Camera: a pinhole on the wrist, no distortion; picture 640 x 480 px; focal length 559.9 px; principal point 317.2 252.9 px. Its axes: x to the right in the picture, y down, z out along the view. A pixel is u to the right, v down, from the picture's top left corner.
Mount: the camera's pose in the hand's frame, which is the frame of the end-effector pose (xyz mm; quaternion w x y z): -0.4 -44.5 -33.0 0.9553 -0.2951 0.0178 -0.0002
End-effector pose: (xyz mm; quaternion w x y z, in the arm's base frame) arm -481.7 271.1 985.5 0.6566 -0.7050 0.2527 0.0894
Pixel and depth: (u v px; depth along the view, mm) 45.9 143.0 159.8
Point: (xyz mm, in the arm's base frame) -528.6 403.8 985.9
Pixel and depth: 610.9 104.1 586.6
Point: -164.5 704.2 634.9
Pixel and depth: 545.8 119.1 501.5
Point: -265.2 645.2 709.1
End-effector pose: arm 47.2 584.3 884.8 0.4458 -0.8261 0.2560 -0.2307
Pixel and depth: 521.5 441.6 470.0
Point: 270.9 463.6 485.6
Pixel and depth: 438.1 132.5 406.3
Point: 313.2 683.2 632.2
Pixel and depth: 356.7 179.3 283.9
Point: 186.5 662.9 707.1
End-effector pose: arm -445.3 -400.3 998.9 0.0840 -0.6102 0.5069 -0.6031
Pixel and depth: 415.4 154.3 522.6
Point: -194.3 -788.7 831.3
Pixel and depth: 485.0 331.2 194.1
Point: -415.4 -543.3 950.3
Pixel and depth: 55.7 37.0 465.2
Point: -57.1 -524.2 698.7
